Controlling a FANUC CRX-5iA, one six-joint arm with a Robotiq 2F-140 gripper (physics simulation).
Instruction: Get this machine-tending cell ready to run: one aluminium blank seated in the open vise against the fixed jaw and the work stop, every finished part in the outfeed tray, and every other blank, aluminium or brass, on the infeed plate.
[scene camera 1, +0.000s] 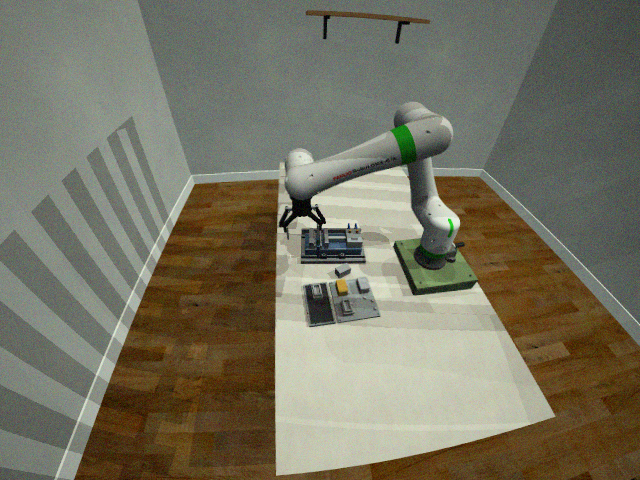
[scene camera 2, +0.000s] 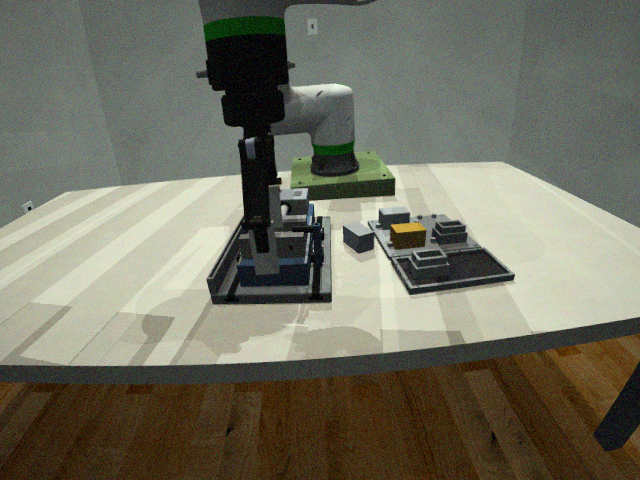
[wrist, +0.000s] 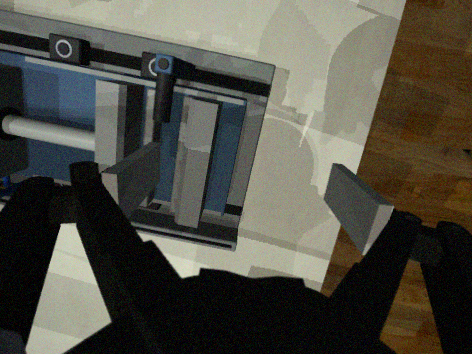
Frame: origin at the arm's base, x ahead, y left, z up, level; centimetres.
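Seen in the pictures: gripper, fingertip midpoint: (scene camera 1: 303, 236) (scene camera 2: 271, 247) (wrist: 244, 171); arm's base, origin of the base link: (scene camera 1: 429, 257) (scene camera 2: 334, 168).
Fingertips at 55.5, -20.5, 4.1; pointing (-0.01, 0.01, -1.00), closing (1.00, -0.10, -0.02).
Pixels of each thing's top centre, then the offset from my fingertips to it, as dx, dy, dz. "spot": a spot on its surface instead.
- vise, middle of its top: (wrist: 61, 150) (scene camera 2: 276, 209) (scene camera 1: 333, 234) -13.8, +1.5, +0.4
- work stop, middle of its top: (wrist: 160, 98) (scene camera 2: 302, 225) -6.0, +5.3, +0.1
- infeed plate, middle of its top: (scene camera 2: 420, 232) (scene camera 1: 353, 298) -15.5, +30.9, -8.7
- brass blank, middle of its top: (scene camera 2: 408, 227) (scene camera 1: 341, 285) -11.5, +26.1, -5.1
- vise's screw, surface spot: (wrist: 50, 134) spot: -15.5, +2.4, -0.9
My gripper (scene camera 1: 303, 232) (scene camera 2: 264, 260) (wrist: 244, 171) is open and empty, with one finger over the vise (scene camera 1: 333, 253) (scene camera 2: 276, 279) (wrist: 222, 170) and the other beyond its end. The fixed jaw (wrist: 195, 160) and moving jaw (wrist: 107, 120) stand apart; no blank shows between them, though a finger and the work stop (wrist: 162, 95) partly hide the gap. An aluminium blank (scene camera 1: 342, 270) (scene camera 2: 358, 237) lies on the table. The infeed plate (scene camera 1: 362, 299) bears a brass blank (scene camera 1: 342, 287) (scene camera 2: 407, 235), an aluminium blank (scene camera 1: 363, 284) (scene camera 2: 393, 217) and a finished part (scene camera 1: 346, 306) (scene camera 2: 449, 231). Another finished part (scene camera 1: 316, 290) (scene camera 2: 429, 259) sits in the outfeed tray (scene camera 1: 321, 314) (scene camera 2: 475, 263).
The green robot base (scene camera 1: 413, 281) (scene camera 2: 382, 187) stands on the table behind the vise and plate in the second scene view. The vise's screw (wrist: 50, 134) runs to its moving jaw. The table's edge (scene camera 2: 206, 372) is near the vise. A wall shelf (scene camera 1: 367, 17) hangs high at the back.
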